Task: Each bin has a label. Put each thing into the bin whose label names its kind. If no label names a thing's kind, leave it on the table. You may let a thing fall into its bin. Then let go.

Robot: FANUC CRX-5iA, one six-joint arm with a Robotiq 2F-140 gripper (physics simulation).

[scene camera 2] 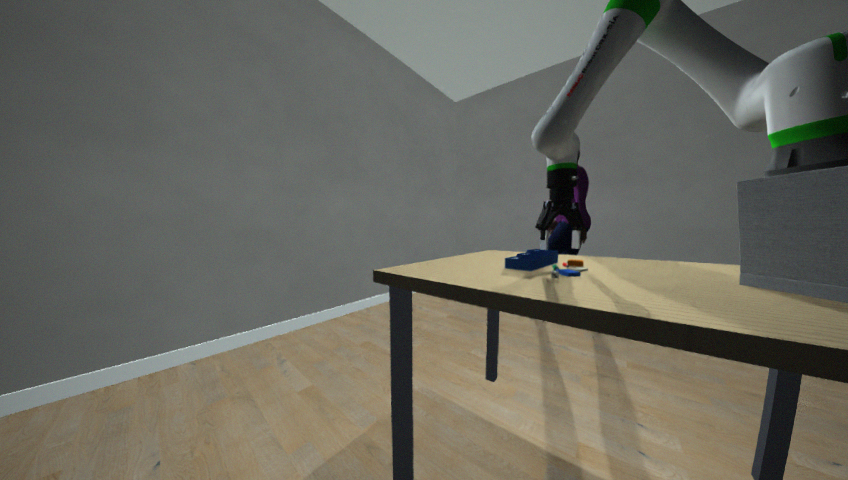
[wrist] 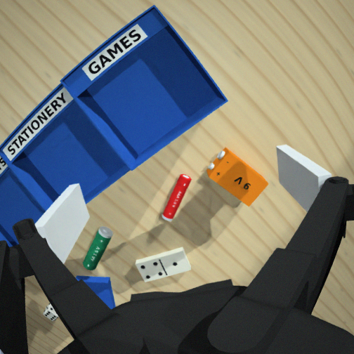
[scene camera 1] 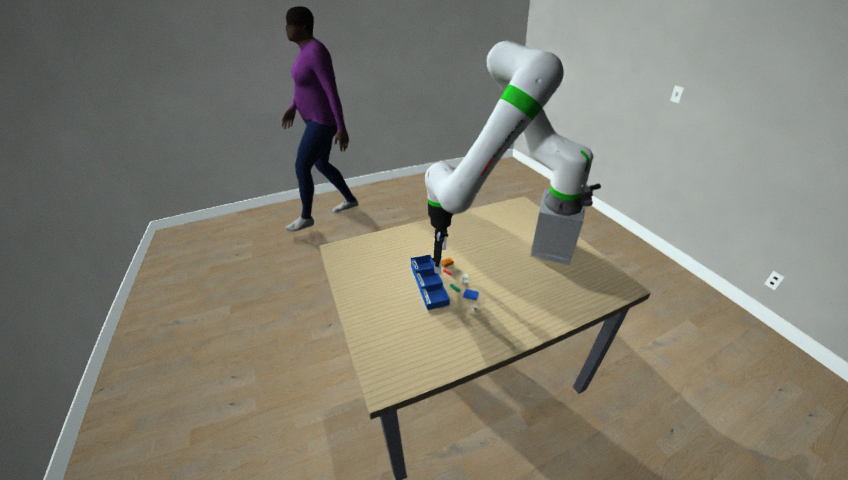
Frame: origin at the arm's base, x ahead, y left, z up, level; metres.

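Where they show: gripper, between the fingertips: (scene camera 2: 560, 249); arm's base, origin of its link: (scene camera 2: 821, 169) (scene camera 1: 563, 203).
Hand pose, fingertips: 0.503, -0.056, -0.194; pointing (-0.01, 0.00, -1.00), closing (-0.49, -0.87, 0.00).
Observation:
Things, the pixels of their top centre, and the offset from my fingertips, as dx, dy, dz. Level surfaces: height alone.
- orange 9V battery, centre of its top: (scene camera 2: 574, 260) (scene camera 1: 446, 261) -0.041, -0.031, -0.038
- red AAA battery, centre of its top: (scene camera 1: 447, 271) -0.024, +0.023, -0.045
- green battery, centre of its top: (scene camera 1: 454, 286) -0.015, +0.117, -0.041
- white domino, centre of its top: (scene camera 1: 464, 278) -0.073, +0.081, -0.049
- blue block, centre of its top: (scene camera 2: 567, 270) (scene camera 1: 471, 293) -0.059, +0.170, -0.046
- die, centre of its top: (scene camera 1: 474, 305) -0.043, +0.237, -0.040
- wooden table, height of its surface: dz -0.056
My gripper (scene camera 1: 437, 268) (scene camera 2: 559, 242) (wrist: 179, 182) is open and empty, above the table beside the bins. A joined row of three blue bins (scene camera 1: 437, 305) (scene camera 2: 520, 263) has labels GAMES (wrist: 115, 52), STATIONERY (wrist: 37, 124) and one mostly out of view, ending in S. An orange 9V battery (scene camera 1: 447, 261) (scene camera 2: 574, 262) (wrist: 237, 177) lies near the GAMES bin. A red AAA battery (scene camera 1: 446, 271) (wrist: 176, 197), a green battery (scene camera 1: 454, 287) (wrist: 97, 248) and a white domino (scene camera 1: 465, 278) (wrist: 163, 264) lie nearby. A blue block (scene camera 1: 470, 294) (wrist: 100, 290) and a die (scene camera 1: 474, 308) (wrist: 51, 312) are partly hidden in the wrist view.
The wooden table (scene camera 1: 380, 356) (scene camera 2: 684, 297) carries the grey robot pedestal (scene camera 1: 556, 234) (scene camera 2: 791, 231). A person in a purple top (scene camera 1: 313, 80) stands on the floor beyond the table, partly hidden behind the gripper in scene camera 2.

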